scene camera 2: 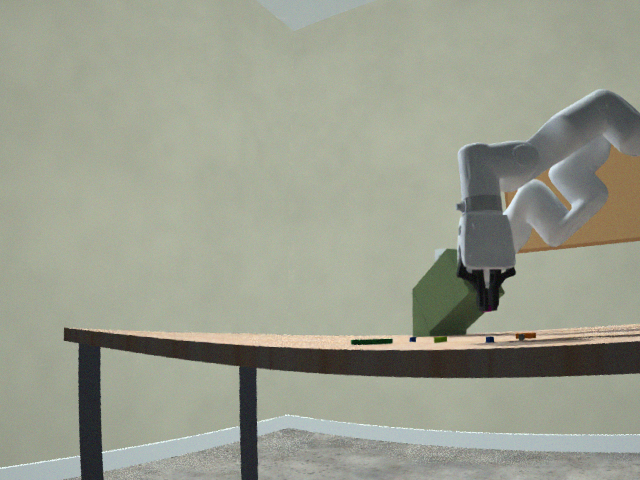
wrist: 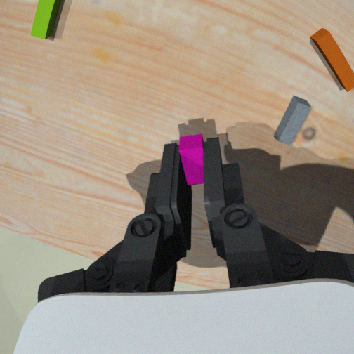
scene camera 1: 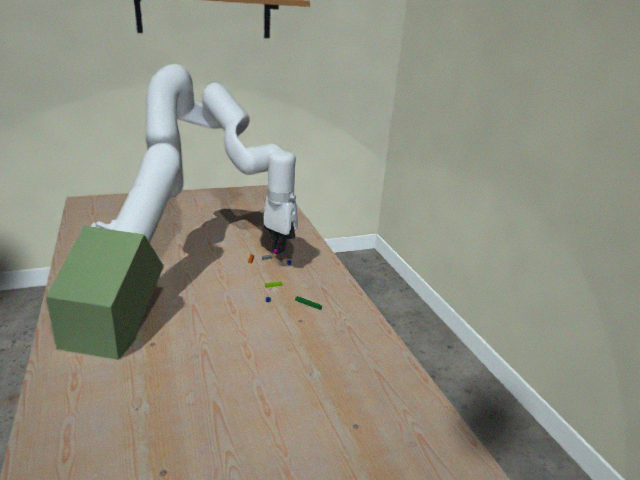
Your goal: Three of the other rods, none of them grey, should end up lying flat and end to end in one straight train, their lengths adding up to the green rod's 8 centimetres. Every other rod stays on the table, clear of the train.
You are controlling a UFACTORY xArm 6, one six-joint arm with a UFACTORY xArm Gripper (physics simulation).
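Seen in the pictures: gripper, fingertip midpoint: [scene camera 2: 488, 311] [scene camera 1: 278, 251]; arm's base, link origin: [scene camera 1: 125, 246].
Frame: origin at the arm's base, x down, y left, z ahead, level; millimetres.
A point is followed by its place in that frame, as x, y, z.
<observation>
My gripper [scene camera 1: 276, 250] @[122, 230, 372] [scene camera 2: 488, 308] @[122, 230, 372] [wrist: 196, 164] is shut on the magenta rod [wrist: 192, 159] [scene camera 1: 275, 251] @[116, 216, 363] [scene camera 2: 489, 309] @[119, 234, 374] and holds it above the table. The dark green rod [scene camera 1: 308, 302] @[168, 22, 459] [scene camera 2: 371, 341] @[171, 29, 464] is the longest and lies towards the table's right edge in the first scene view. The lime rod [scene camera 1: 273, 284] @[169, 114, 361] [scene camera 2: 440, 339] @[171, 127, 375] [wrist: 45, 19] lies beyond it. One blue cube-like rod [scene camera 1: 267, 299] @[169, 35, 347] [scene camera 2: 412, 339] @[172, 42, 353] lies near the lime rod; another blue one [scene camera 1: 288, 262] @[169, 246, 404] [scene camera 2: 490, 339] @[171, 254, 411] lies near the gripper. The orange rod [scene camera 1: 251, 258] @[168, 263, 288] [scene camera 2: 526, 335] @[171, 271, 292] [wrist: 334, 60] and the grey rod [scene camera 1: 266, 257] @[169, 274, 334] [scene camera 2: 521, 337] @[172, 285, 348] [wrist: 293, 120] lie apart.
A large green block [scene camera 1: 103, 289] @[16, -172, 0] [scene camera 2: 444, 299] @[75, -72, 60] stands by the arm's base on the wooden table [scene camera 1: 170, 403] @[176, -343, 167] [scene camera 2: 206, 343] @[179, -175, 704]. A wall shelf [scene camera 1: 289, 3] [scene camera 2: 620, 206] hangs behind the arm. The table's right edge is close to the gripper in the first scene view.
</observation>
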